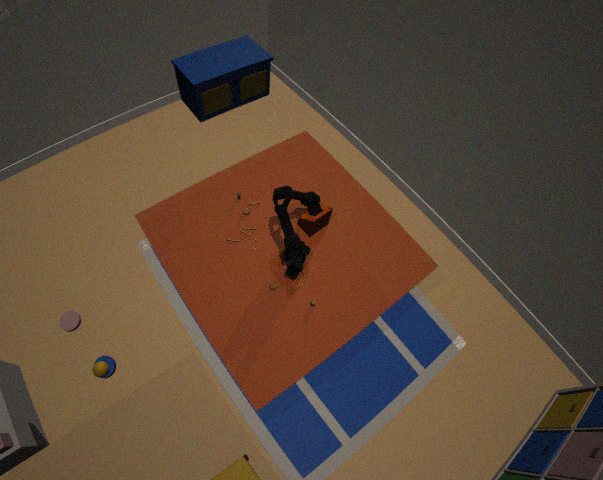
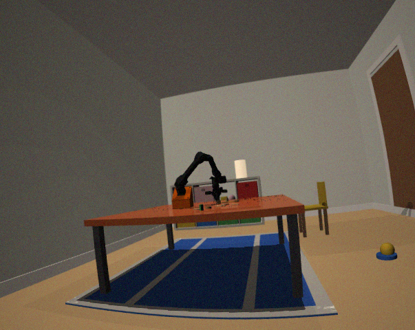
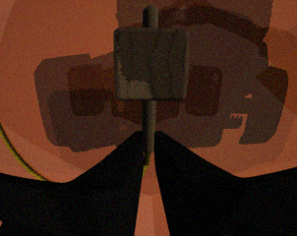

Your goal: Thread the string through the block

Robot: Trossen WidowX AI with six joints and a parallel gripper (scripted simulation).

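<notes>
The thin wooden stick is 1 cm ahead of my gripper tip and 1 cm to the right of it. Also, from my gripper tip: green object (1 cm behind, 58 cm to the right, 1 cm above); wooden block (2 cm ahead, 4 cm to the right).
</notes>
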